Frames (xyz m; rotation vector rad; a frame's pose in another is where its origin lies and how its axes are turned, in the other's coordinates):
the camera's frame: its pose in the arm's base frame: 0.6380 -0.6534 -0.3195 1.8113 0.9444 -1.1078
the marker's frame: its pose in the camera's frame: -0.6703 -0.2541 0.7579 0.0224 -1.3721 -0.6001
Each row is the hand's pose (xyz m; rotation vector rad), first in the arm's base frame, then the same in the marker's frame.
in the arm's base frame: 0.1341 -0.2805 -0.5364 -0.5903 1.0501 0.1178
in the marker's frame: -0.5628 -0.3434 -1.0255 -1.7734 -0.5636 1.5838
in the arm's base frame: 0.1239 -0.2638 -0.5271 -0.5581 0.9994 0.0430
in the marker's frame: -0.5709 -0.3635 -1.0249 -1.6711 -0.5687 1.5776
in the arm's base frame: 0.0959 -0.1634 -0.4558 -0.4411 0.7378 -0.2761
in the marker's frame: -0.6479 -0.4626 -1.0111 -1.2164 -0.6244 1.5281
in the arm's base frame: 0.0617 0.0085 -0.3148 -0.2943 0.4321 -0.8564
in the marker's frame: -0.7969 -0.6267 -0.9726 -0.6247 -0.6465 1.1996
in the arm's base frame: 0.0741 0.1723 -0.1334 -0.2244 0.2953 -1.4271
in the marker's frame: -0.9883 -0.7607 -0.9000 -0.2753 -0.6170 0.7283
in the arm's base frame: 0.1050 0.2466 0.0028 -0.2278 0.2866 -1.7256
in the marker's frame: -1.1150 -0.8161 -0.8231 -0.1728 -0.5959 0.4464
